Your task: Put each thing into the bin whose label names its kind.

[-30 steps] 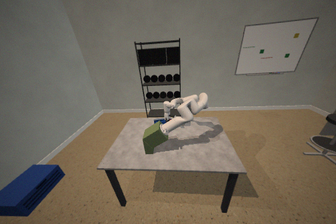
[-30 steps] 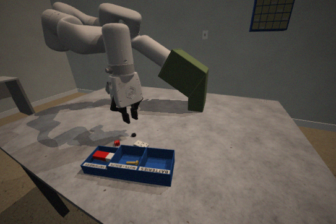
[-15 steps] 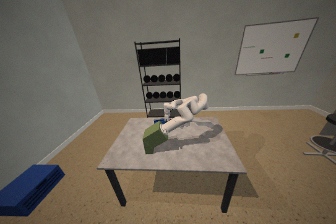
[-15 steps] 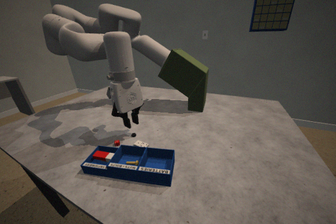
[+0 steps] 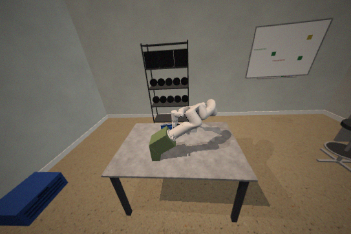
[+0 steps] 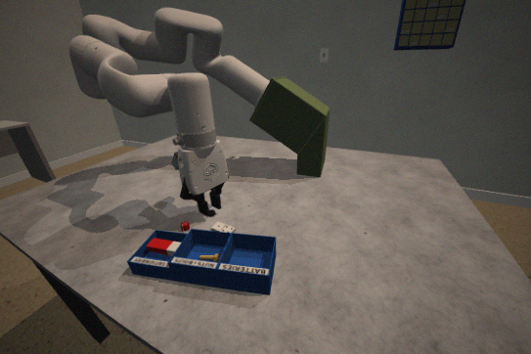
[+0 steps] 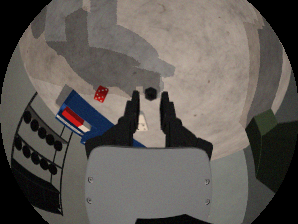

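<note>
Right now the black nut is 30 mm below my hand. The rest, counted from my hand: white domino 60 mm to the left, 40 mm ahead, 30 mm below; red die 60 mm ahead, 30 mm to the right, 30 mm below; red-and-white eraser 140 mm ahead, 10 mm below.
</note>
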